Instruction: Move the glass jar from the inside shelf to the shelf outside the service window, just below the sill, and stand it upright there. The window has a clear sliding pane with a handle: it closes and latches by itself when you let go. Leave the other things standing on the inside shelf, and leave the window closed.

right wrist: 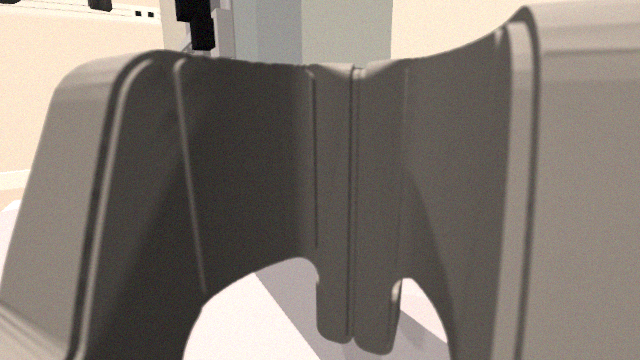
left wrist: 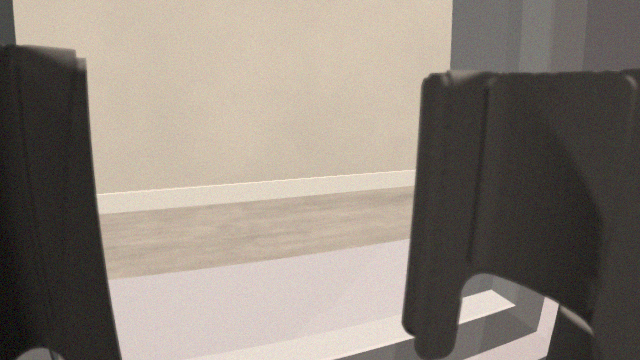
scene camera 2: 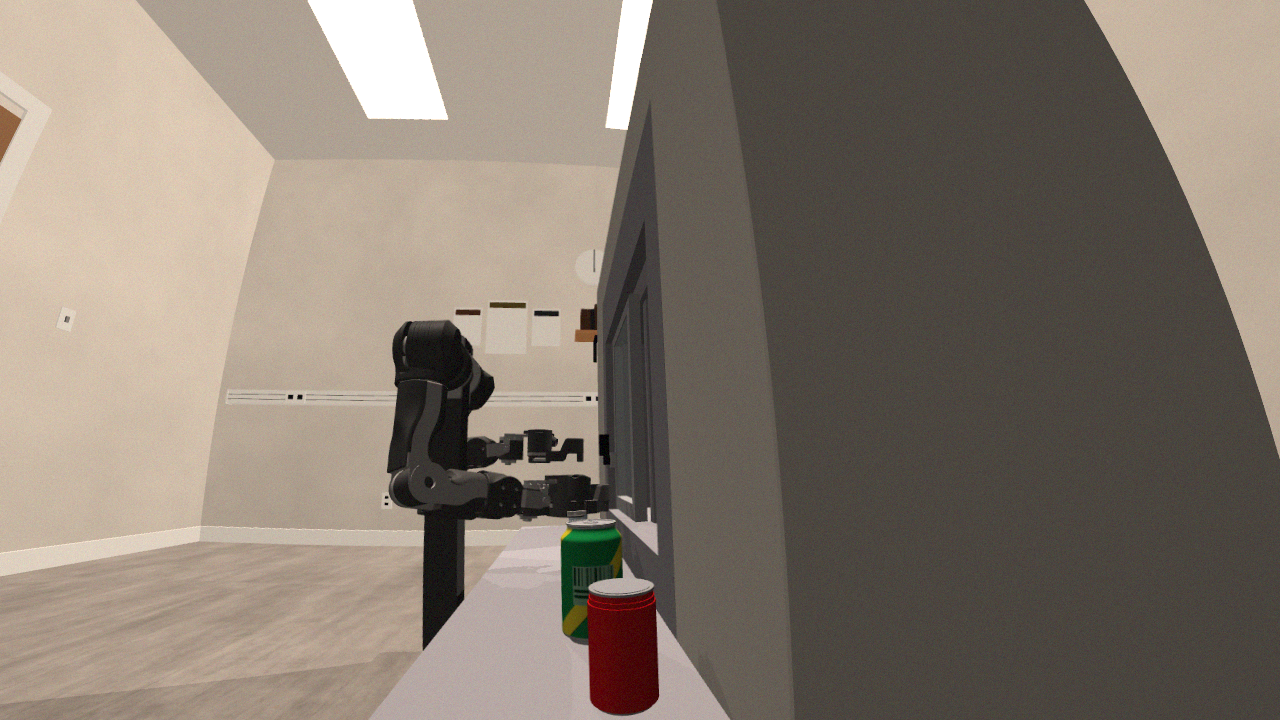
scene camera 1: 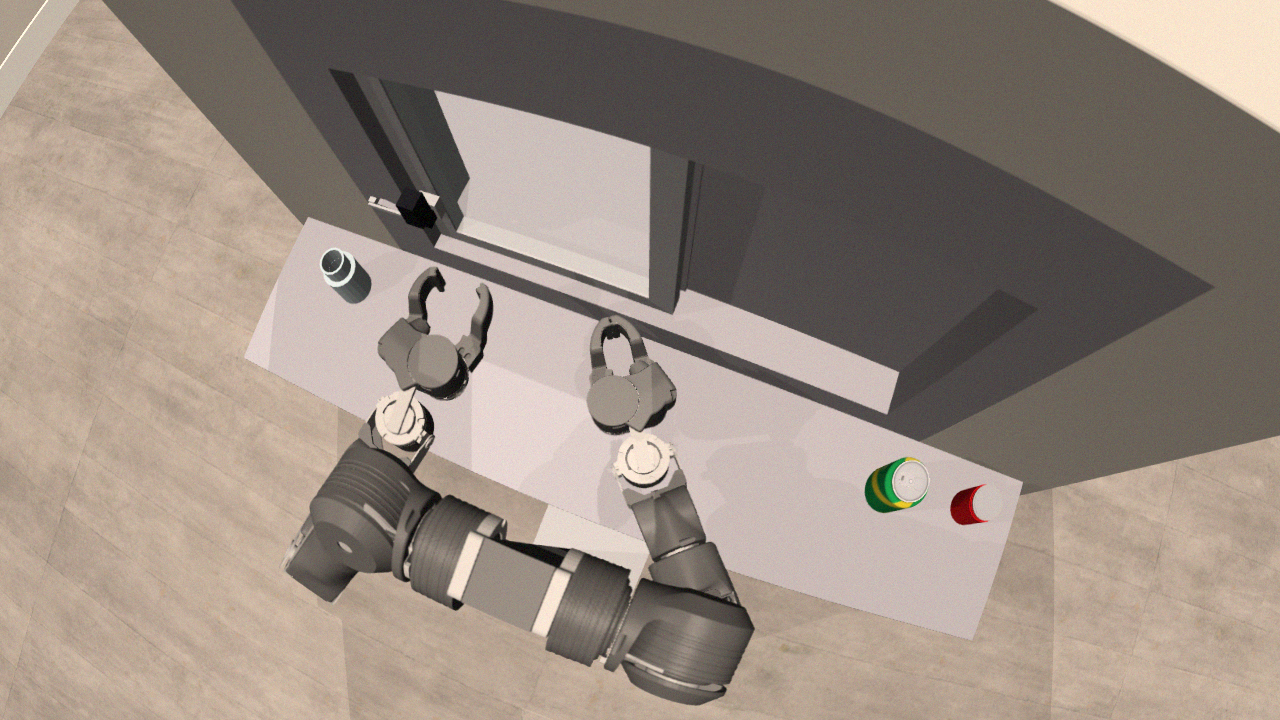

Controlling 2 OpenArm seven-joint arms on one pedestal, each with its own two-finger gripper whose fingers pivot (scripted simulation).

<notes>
I see my left gripper (scene camera 1: 463, 282), my right gripper (scene camera 1: 610, 323), a red can (scene camera 2: 622, 627), a glass jar (scene camera 1: 350, 280) and an inside shelf (scene camera 1: 778, 481).
My left gripper also shows in scene camera 2 (scene camera 2: 582, 450). The right wrist view misses the red can: it is out of frame. The left wrist view does not show the red can: it is out of frame.
</notes>
